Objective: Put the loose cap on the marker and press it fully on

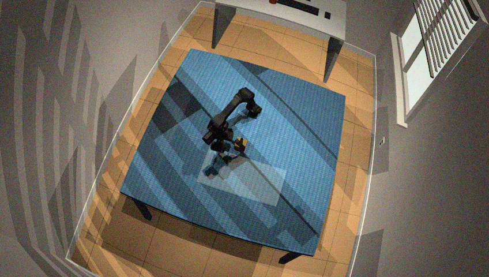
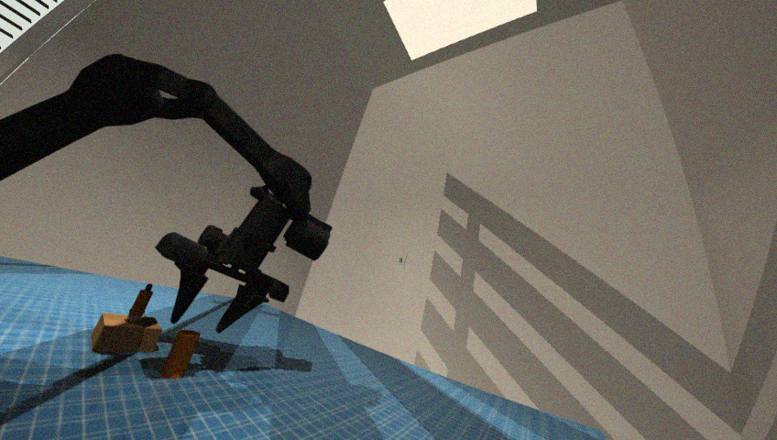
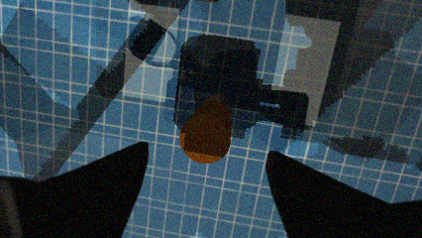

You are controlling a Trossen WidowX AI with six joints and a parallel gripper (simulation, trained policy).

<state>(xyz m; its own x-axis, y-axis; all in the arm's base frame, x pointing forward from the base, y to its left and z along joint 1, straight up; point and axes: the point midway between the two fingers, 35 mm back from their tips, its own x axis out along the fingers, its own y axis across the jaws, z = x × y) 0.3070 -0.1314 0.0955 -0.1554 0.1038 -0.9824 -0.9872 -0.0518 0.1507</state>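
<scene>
My gripper tip is 40 mm above the orange cap. Round my gripper tip: holder block: 120 mm to the left, 50 mm below, 50 mm behind.
</scene>
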